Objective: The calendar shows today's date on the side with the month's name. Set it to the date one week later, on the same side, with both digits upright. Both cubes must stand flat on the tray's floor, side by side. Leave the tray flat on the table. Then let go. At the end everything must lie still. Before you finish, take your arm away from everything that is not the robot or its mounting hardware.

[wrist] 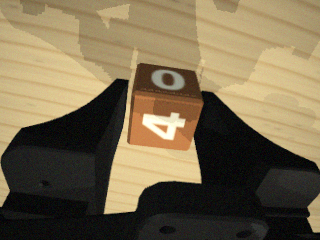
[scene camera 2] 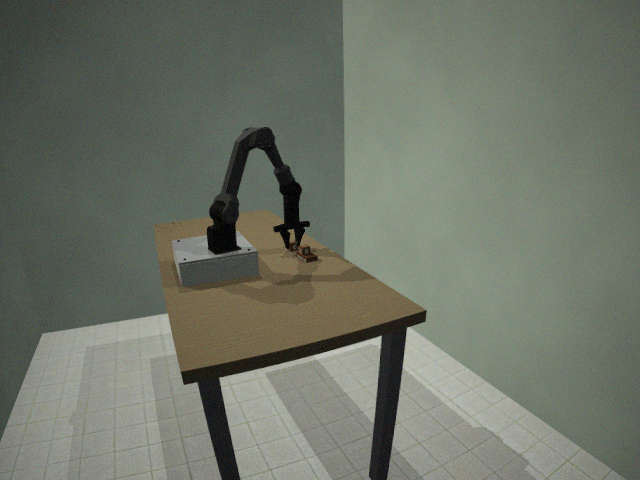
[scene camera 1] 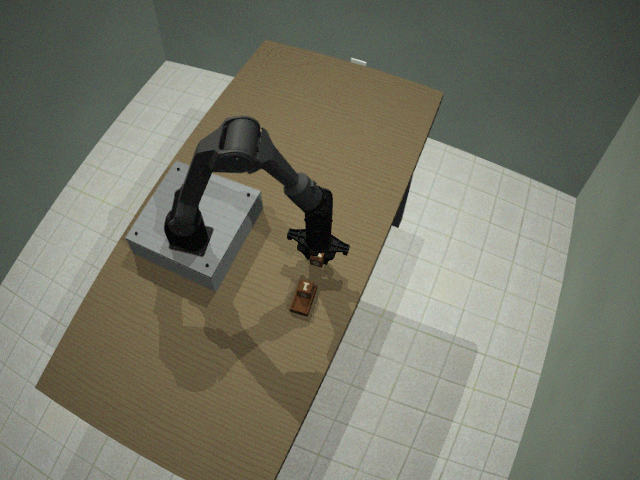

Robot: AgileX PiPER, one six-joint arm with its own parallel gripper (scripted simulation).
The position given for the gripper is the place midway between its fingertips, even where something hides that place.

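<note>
Scene camera 1 shows the gripper (scene camera 1: 317,258), and the wrist view shows the gripper (wrist: 162,101) too.
</note>
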